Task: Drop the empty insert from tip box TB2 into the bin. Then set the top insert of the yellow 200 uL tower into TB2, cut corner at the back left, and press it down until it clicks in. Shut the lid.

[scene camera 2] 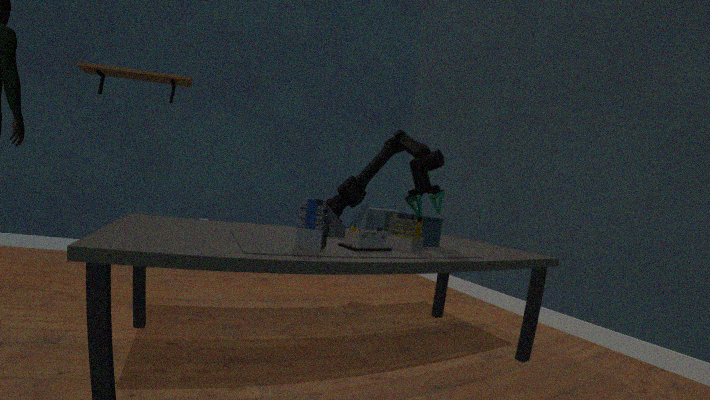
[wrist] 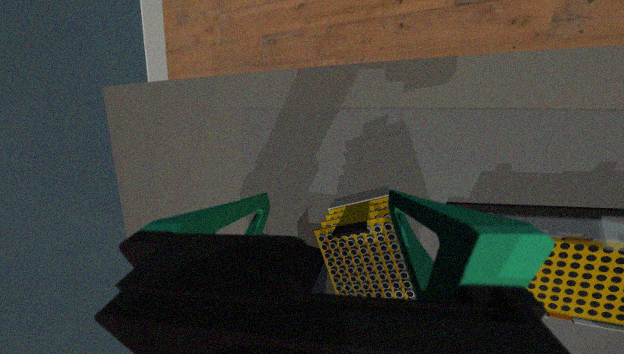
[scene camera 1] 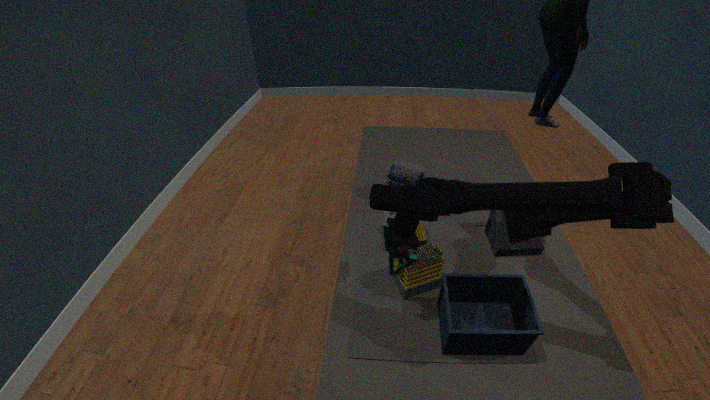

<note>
My gripper is open, with nothing in its grasp. Also in view: a dark blue bin and a grey mat.
My gripper shows as well in scene camera 2 and in the wrist view.
</note>
